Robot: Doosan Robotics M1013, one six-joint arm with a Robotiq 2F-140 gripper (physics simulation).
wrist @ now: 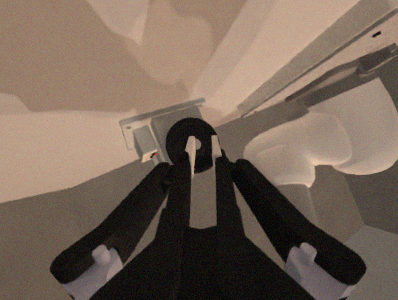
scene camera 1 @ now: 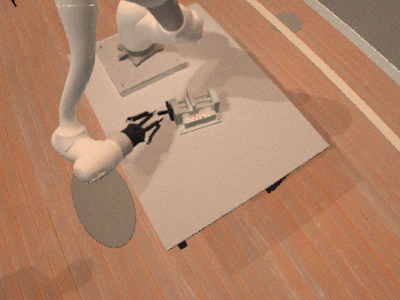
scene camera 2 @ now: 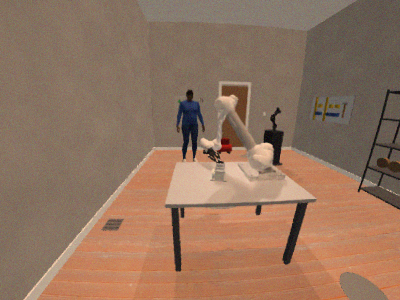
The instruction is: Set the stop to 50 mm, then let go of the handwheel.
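Pixels of known places: gripper, fingertip midpoint: (wrist: 203,144) (scene camera 1: 163,111); arm's base, origin of the base link: (wrist: 330,75) (scene camera 1: 140,48).
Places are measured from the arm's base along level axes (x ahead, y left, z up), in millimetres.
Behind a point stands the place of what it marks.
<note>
The grey stop device (scene camera 1: 204,106) @(z 34, x 503, y -15 mm) (scene camera 2: 218,175) @(z 13, x 508, y 54 mm) (wrist: 159,123) @(z -22, x 455, y -141 mm) stands on the table, with a sliding plate (scene camera 1: 189,101) @(z 48, x 448, y -53 mm) between its ends. Its white scale (scene camera 1: 202,119) @(z 2, x 531, y -52 mm) has a red mark, but the value is too small to read. The black handwheel (scene camera 1: 170,111) @(z 66, x 443, y -151 mm) (wrist: 175,134) @(z 6, x 439, y -153 mm) is at the device's end facing my gripper. My gripper (scene camera 1: 158,116) @(z 37, x 408, y -162 mm) (scene camera 2: 220,161) @(z 37, x 408, y -162 mm) (wrist: 203,144) @(z 37, x 408, y -162 mm) has its fingers close together, shut on the handwheel's dark crank handle, in front of the wheel's lower part in the wrist view. The fingers hide much of the handle.
The table (scene camera 1: 240,165) @(z -45, x 782, y -65 mm) (scene camera 2: 200,192) @(z -45, x 710, y 205 mm) carries the arm's base plate (scene camera 1: 112,67) @(z -3, x 8, y -176 mm) (scene camera 2: 274,175) @(z -2, x -22, y 148 mm) beside the device. The white arm reaches over the table's side edge. A person in blue (scene camera 2: 190,117) stands behind the table. A shelf rack stands at the right in scene camera 2.
</note>
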